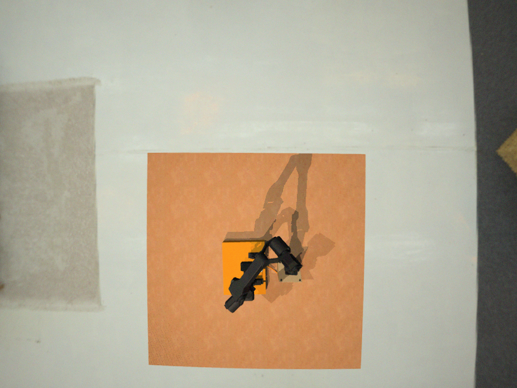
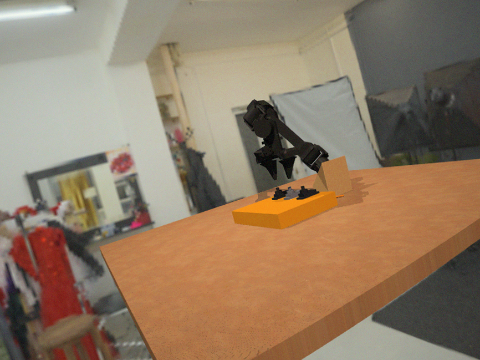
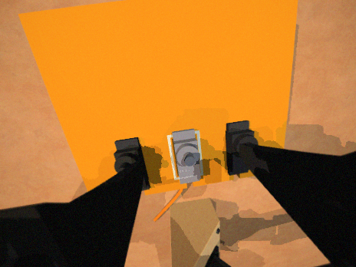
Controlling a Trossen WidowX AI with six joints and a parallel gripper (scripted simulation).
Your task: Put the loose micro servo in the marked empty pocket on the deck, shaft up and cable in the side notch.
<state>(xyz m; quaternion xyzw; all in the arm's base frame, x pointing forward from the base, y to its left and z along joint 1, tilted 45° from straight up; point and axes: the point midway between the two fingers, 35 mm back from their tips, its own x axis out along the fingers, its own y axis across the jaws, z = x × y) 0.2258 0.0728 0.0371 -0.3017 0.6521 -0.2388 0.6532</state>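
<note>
The orange deck is 7 cm ahead of my gripper tip and 10 cm below it.
</note>
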